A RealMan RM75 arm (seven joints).
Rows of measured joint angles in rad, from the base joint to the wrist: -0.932 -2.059 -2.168 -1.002 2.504 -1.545 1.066; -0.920 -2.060 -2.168 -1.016 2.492 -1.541 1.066; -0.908 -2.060 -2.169 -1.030 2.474 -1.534 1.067; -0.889 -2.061 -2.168 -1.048 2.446 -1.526 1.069; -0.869 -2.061 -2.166 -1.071 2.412 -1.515 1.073; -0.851 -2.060 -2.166 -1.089 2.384 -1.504 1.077; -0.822 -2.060 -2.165 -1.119 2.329 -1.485 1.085; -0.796 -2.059 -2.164 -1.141 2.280 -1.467 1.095; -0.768 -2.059 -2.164 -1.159 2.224 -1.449 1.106; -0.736 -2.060 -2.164 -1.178 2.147 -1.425 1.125; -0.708 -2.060 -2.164 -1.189 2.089 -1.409 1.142; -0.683 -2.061 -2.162 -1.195 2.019 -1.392 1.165; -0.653 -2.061 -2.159 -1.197 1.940 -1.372 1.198; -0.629 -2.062 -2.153 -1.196 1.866 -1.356 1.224
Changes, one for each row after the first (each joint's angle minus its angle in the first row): 0.012 -0.001 0.000 -0.014 -0.012 0.004 0.000; 0.024 -0.001 -0.001 -0.028 -0.030 0.011 0.001; 0.043 -0.002 0.000 -0.046 -0.058 0.019 0.003; 0.063 -0.002 0.002 -0.069 -0.092 0.030 0.007; 0.081 -0.001 0.002 -0.087 -0.120 0.041 0.011; 0.110 -0.001 0.003 -0.117 -0.175 0.060 0.019; 0.136 0.000 0.004 -0.139 -0.224 0.078 0.029; 0.164 0.000 0.004 -0.157 -0.280 0.096 0.040; 0.196 -0.001 0.004 -0.176 -0.357 0.120 0.059; 0.224 -0.001 0.004 -0.187 -0.415 0.136 0.076; 0.249 -0.002 0.006 -0.193 -0.485 0.153 0.099; 0.279 -0.002 0.009 -0.195 -0.564 0.173 0.132; 0.303 -0.003 0.015 -0.194 -0.638 0.189 0.158
